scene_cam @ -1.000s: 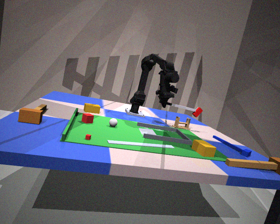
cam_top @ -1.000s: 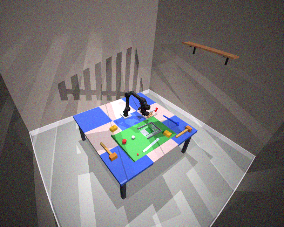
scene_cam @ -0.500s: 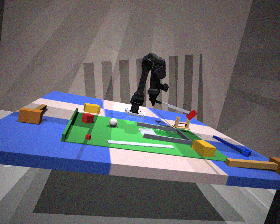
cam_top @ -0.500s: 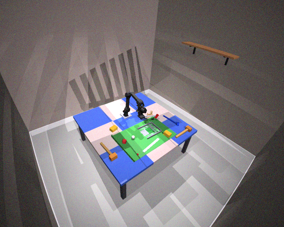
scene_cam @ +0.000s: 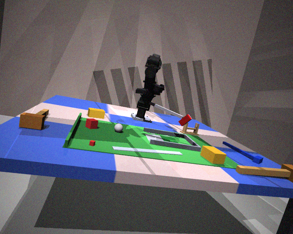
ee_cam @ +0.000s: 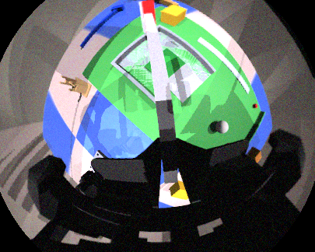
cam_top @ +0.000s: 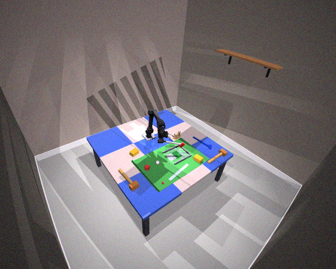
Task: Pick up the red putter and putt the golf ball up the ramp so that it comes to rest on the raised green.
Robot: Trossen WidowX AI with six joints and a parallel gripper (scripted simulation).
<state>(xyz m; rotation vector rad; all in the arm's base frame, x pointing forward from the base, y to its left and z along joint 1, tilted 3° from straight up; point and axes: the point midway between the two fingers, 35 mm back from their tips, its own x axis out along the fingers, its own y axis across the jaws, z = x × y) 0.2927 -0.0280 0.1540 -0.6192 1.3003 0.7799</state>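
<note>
My gripper tip is now 10 cm to the right of the red putter, 7 cm short of it and 1 cm below it. Also, from my gripper tip: small red cube (39 cm ahead, 24 cm to the right, 12 cm below); then white golf ball (14 cm to the right, 14 cm ahead, 11 cm below); then low green wall (34 cm to the right, 21 cm ahead, 12 cm below).
</note>
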